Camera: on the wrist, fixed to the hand. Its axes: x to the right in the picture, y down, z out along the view.
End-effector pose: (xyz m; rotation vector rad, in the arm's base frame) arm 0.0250 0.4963 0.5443 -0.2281 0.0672 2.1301
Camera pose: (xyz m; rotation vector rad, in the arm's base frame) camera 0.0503 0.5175 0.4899 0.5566 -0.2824 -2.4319
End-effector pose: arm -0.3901 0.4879 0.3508 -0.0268 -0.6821 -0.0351
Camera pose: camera -0.3461 0.4551 0.3186 -0.6762 -0.1506 1.4238
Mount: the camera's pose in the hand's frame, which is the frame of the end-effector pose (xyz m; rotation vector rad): 0.0146 -0.0305 -0.0539 -0.1391 0.3541 1.6082
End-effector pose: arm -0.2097 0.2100 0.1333 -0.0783 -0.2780 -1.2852
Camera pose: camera -0.2264 0.1763 0.0820 -0.1448 0.2014 0.2971
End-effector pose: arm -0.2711 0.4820 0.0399 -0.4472 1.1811 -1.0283
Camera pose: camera -0.3325 0.4658 0.0355 0.6063 1.4197 0.4040
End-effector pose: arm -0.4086 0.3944 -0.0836 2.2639 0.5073 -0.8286
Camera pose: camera -0.3921 0.4554 -0.0762 1.8473 -1.0185 0.4196
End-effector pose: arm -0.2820 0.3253 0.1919 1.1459 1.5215 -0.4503
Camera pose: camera -0.3350 0.3600 0.1860 1.9501 0.4692 0.9588
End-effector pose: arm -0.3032 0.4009 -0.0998 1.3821 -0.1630 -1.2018
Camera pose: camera -0.2752 0.4334 -0.1468 0.8461 -0.7377 0.3639
